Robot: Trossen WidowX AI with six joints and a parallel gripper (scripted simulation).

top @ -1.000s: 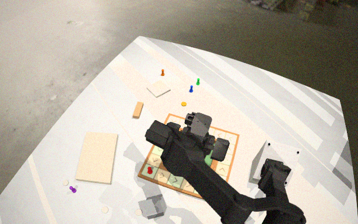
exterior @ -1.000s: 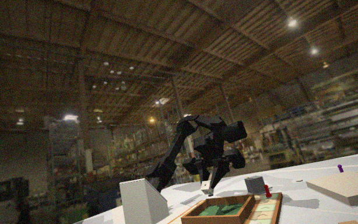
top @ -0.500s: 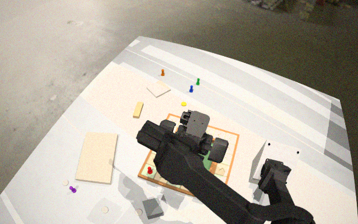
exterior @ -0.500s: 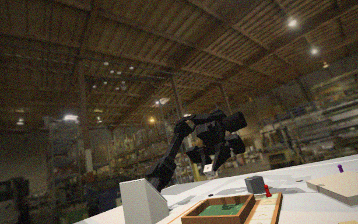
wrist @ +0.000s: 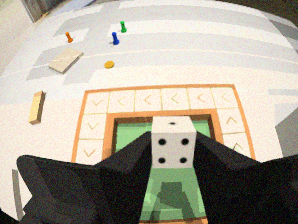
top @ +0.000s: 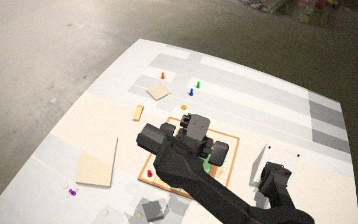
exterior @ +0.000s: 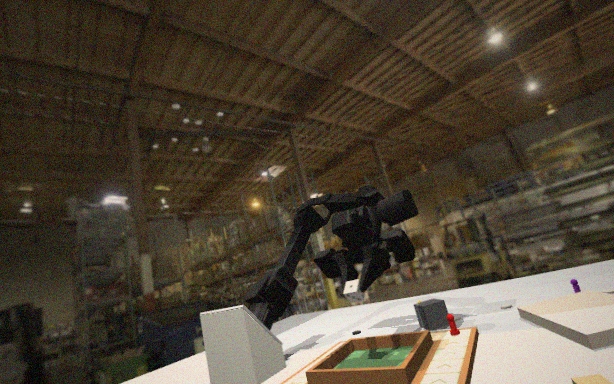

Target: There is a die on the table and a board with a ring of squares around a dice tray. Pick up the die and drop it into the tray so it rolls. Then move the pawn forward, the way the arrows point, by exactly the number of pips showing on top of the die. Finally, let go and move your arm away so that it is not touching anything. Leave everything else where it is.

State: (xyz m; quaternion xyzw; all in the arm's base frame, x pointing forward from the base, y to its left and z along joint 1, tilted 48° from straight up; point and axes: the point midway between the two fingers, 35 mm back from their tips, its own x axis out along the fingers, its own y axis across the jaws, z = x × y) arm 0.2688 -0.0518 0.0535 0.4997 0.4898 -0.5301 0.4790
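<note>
Now: gripper tip right at the white die. Also, from my gripper tip: grey block: 6 cm ahead, 24 cm to the left, 10 cm below; red pawn: 11 cm ahead, 11 cm to the left, 10 cm below; green dice tray: 12 cm below.
</note>
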